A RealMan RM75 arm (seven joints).
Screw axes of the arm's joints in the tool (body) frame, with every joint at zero. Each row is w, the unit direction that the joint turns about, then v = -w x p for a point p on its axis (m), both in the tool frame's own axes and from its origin. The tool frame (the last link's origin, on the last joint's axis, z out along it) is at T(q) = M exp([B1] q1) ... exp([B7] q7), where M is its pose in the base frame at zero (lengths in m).
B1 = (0, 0, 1, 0, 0, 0)
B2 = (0, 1, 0, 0.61, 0, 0)
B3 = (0, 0, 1, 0, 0, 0)
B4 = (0, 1, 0, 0.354, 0, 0)
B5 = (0, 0, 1, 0, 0, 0)
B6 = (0, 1, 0, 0.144, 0, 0)
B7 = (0, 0, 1, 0, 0, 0)
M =
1 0 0 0
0 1 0 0
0 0 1 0.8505
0 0 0 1
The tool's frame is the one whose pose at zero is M.
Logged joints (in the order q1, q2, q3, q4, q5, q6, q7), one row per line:
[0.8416, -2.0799, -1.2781, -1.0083, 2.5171, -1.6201, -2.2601]
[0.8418, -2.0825, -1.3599, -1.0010, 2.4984, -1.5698, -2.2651]
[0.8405, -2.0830, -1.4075, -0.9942, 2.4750, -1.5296, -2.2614]
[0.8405, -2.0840, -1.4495, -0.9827, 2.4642, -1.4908, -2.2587]
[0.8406, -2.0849, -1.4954, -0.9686, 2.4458, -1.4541, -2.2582]
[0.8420, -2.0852, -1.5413, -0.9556, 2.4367, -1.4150, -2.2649]
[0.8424, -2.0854, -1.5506, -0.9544, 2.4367, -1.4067, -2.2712]
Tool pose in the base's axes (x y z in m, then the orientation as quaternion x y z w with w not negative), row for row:
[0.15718, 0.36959, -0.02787, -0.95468, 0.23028, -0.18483, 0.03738]
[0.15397, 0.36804, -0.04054, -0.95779, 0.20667, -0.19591, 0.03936]
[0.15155, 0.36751, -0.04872, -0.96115, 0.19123, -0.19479, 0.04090]
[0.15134, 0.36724, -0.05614, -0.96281, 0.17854, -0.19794, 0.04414]
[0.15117, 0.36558, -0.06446, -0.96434, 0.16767, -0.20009, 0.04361]
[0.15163, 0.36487, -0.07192, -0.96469, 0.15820, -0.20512, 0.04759]
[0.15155, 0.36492, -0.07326, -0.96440, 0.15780, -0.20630, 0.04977]
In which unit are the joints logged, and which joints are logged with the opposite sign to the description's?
The joints are logged in radians. Opposite sign: q2, q5, q7.
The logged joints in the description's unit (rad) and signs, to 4 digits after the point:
[0.8416, 2.0799, -1.2781, -1.0083, -2.5171, -1.6201, 2.2601]
[0.8418, 2.0825, -1.3599, -1.0010, -2.4984, -1.5698, 2.2651]
[0.8405, 2.0830, -1.4075, -0.9942, -2.4750, -1.5296, 2.2614]
[0.8405, 2.0840, -1.4495, -0.9827, -2.4642, -1.4908, 2.2587]
[0.8406, 2.0849, -1.4954, -0.9686, -2.4458, -1.4541, 2.2582]
[0.8420, 2.0852, -1.5413, -0.9556, -2.4367, -1.4150, 2.2649]
[0.8424, 2.0854, -1.5506, -0.9544, -2.4367, -1.4067, 2.2712]

